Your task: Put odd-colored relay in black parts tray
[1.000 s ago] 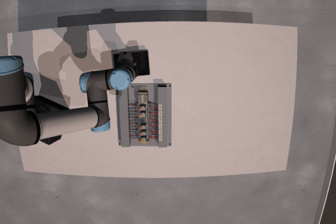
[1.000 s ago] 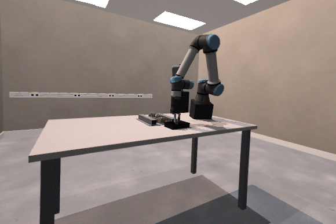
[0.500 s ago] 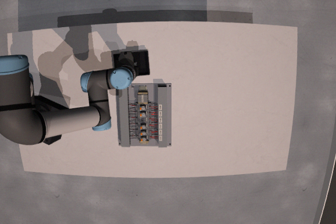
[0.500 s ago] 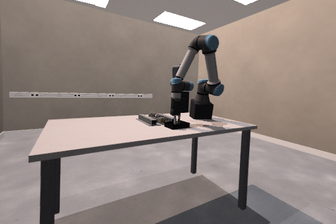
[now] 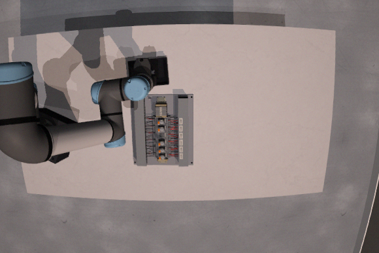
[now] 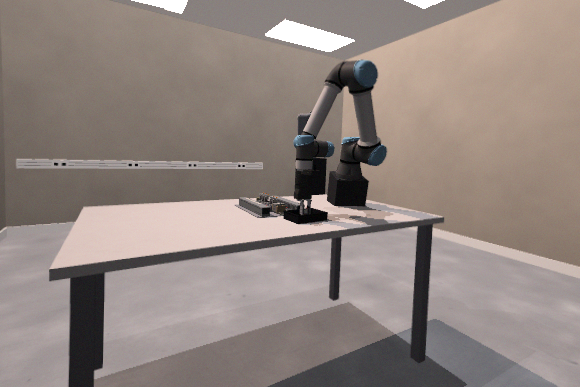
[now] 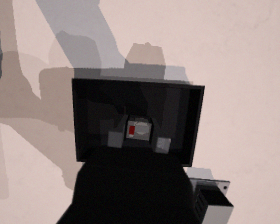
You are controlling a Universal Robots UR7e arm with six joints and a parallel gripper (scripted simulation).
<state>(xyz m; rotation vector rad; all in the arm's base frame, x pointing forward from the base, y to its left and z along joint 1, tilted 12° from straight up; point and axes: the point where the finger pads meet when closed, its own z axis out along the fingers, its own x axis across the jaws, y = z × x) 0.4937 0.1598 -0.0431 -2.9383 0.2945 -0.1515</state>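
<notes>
My hand is 20 mm above the black parts tray. Round my hand: relay panel (260 mm to the right, 20 mm below).
</notes>
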